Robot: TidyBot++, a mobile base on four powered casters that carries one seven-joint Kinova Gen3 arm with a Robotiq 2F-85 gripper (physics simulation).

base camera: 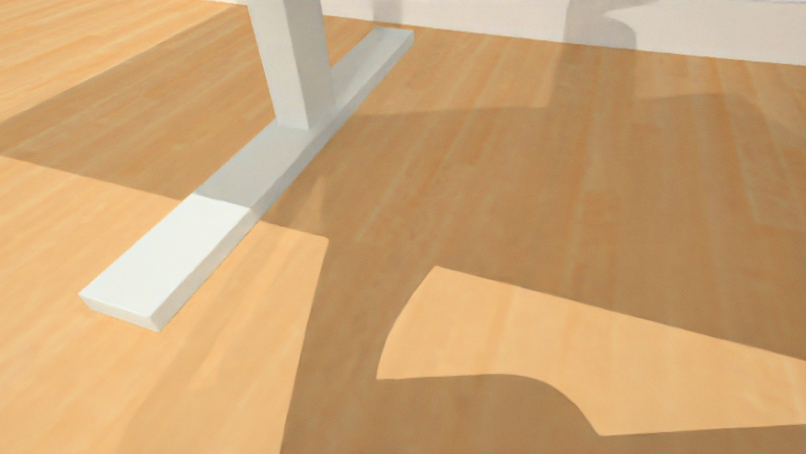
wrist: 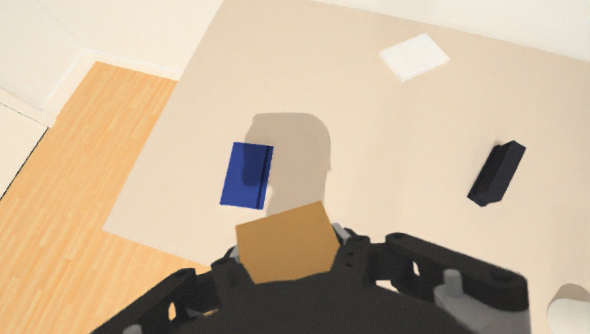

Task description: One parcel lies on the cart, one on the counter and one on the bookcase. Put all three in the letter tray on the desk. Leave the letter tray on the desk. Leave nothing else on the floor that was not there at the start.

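Frame: origin at the arm's base, x left, y ahead, z down, level; metres.
Seen in the pictures: gripper, fingertip midpoint: (wrist: 291, 244).
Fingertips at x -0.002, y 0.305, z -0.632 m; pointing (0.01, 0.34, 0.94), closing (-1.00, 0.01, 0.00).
A point is followed by its place in that frame.
A brown box-shaped parcel (wrist: 287, 250) {x -0.001, y 0.301, z -0.679 m} is held between the fingertips of my gripper (wrist: 291, 244) {x -0.002, y 0.305, z -0.632 m} at the lower middle of the wrist view. My gripper is shut on it. The parcel is above the near left part of the beige desk top (wrist: 380, 150) {x -0.221, y 0.475, z -0.324 m}, near its front edge. The letter tray cannot be made out in either view. The other two parcels do not show. The base camera view shows a white desk leg (base camera: 293, 67) {x 0.107, y 0.636, z 0.284 m} on a long white foot (base camera: 163, 259).
On the desk lie a blue book (wrist: 245, 175) {x 0.080, y 0.459, z -0.336 m}, a white rectangular pad (wrist: 415, 57) {x -0.381, y 0.712, z -0.333 m} and a black oblong object (wrist: 497, 174) {x -0.415, y 0.371, z -0.378 m}. A white round object (wrist: 570, 316) {x -0.453, y 0.108, z -0.366 m} is partly cut off at the lower right. Walls stand behind the desk and at the left.
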